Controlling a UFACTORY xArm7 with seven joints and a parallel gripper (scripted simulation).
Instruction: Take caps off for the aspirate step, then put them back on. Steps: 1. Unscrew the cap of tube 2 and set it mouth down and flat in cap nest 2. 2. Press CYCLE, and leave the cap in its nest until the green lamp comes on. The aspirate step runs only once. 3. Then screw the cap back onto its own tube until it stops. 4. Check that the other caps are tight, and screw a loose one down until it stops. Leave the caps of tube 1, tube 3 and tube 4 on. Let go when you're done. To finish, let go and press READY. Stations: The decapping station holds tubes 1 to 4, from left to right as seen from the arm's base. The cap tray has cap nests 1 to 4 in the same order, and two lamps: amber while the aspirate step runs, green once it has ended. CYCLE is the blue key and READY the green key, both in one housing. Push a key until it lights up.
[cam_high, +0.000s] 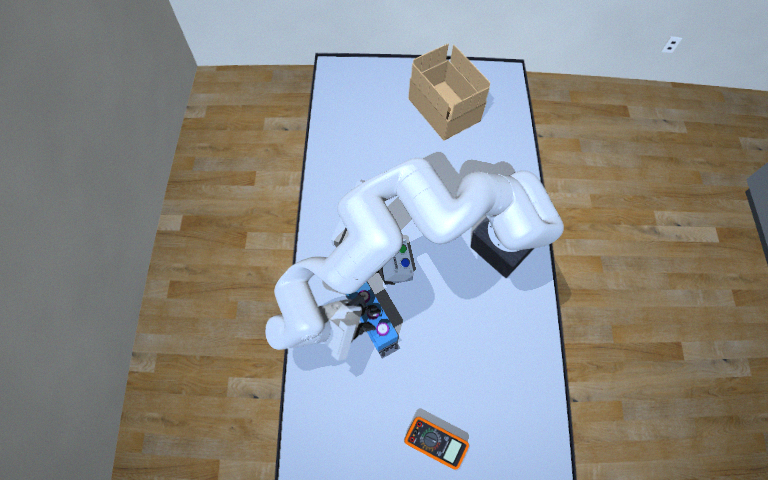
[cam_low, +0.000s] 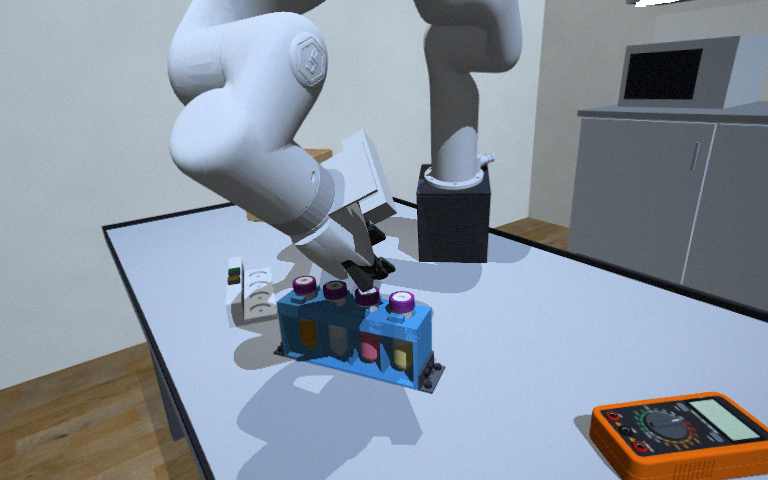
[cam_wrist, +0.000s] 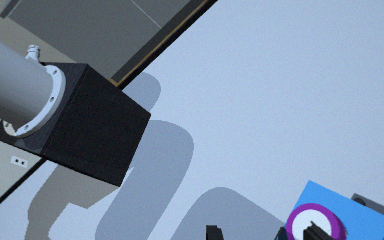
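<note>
My gripper is now 40 mm to the left of the purple cap marked 2 and 80 mm above it. Round my hand: cap 3: 30 mm ahead, 80 mm to the right, 80 mm below; then cap marked 1: 40 mm behind, 80 mm below; then cap 4: 70 mm ahead, 110 mm to the right, 80 mm below.
</note>
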